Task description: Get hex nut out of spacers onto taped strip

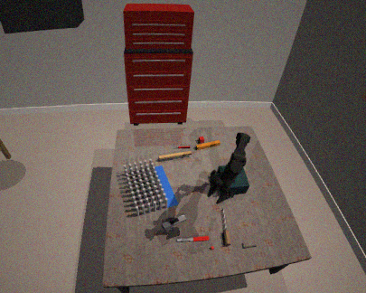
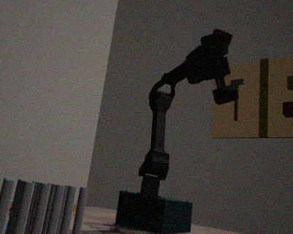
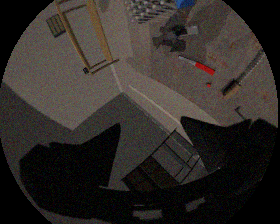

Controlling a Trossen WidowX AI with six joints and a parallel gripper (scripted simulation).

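The red bit lies 5 cm behind my gripper tip, 11 cm to the left of it and 41 cm below it. Round my gripper tip: blue taped strip: 20 cm ahead, 39 cm to the right, 41 cm below; red-handled tool: 5 cm ahead, 76 cm to the right, 41 cm below; hook tool: 17 cm behind, 4 cm to the right, 40 cm below.
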